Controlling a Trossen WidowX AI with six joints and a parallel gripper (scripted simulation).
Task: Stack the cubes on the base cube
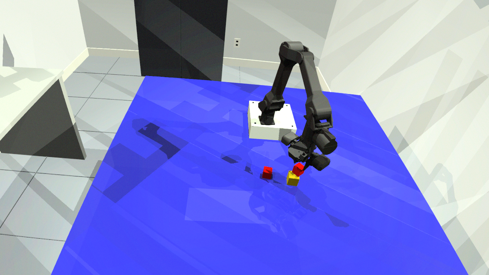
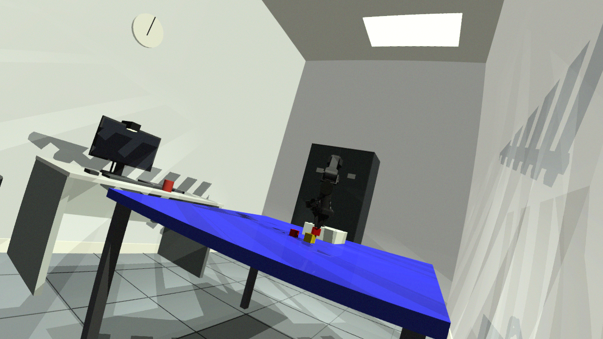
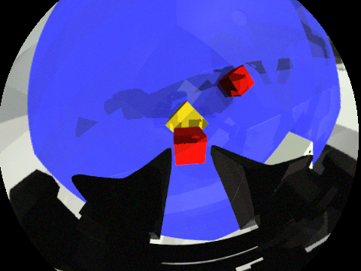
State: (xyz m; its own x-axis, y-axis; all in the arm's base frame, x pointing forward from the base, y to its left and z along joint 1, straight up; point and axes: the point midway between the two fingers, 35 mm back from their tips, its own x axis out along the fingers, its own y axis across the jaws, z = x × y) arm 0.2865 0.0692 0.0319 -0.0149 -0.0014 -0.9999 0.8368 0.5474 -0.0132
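Right now the yellow cube is 50 mm below my gripper tip, 20 mm to the right of it and 10 mm ahead of it.
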